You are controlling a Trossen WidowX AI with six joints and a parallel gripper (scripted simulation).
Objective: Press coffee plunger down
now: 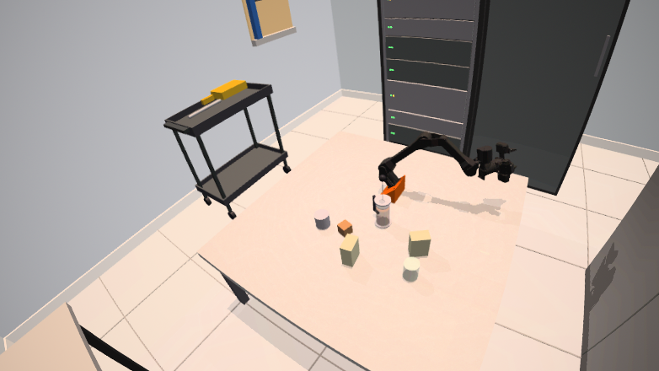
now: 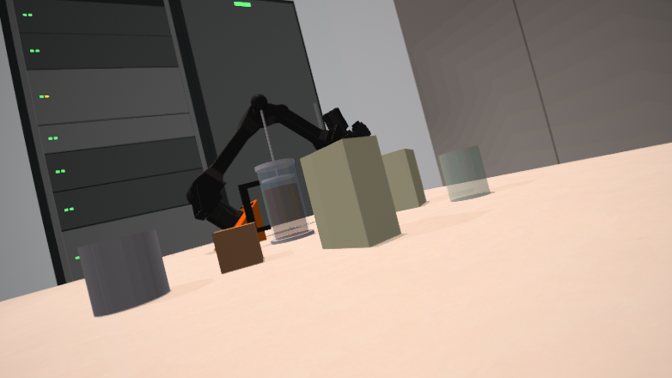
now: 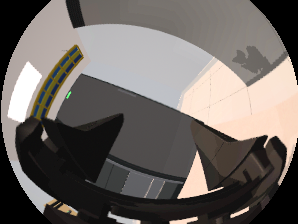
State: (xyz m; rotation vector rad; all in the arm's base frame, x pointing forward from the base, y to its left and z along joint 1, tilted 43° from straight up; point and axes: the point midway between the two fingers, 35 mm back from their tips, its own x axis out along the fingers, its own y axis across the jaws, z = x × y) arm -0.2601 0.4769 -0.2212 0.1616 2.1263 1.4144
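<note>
My gripper tip is 49 cm short of the coffee press, 46 cm to the left of it and 11 cm above it. From my gripper tip the other things lie so: small brown cube 64 cm ahead, 56 cm to the right, 22 cm below; grey cylinder 67 cm ahead, 68 cm to the right, 21 cm below.
</note>
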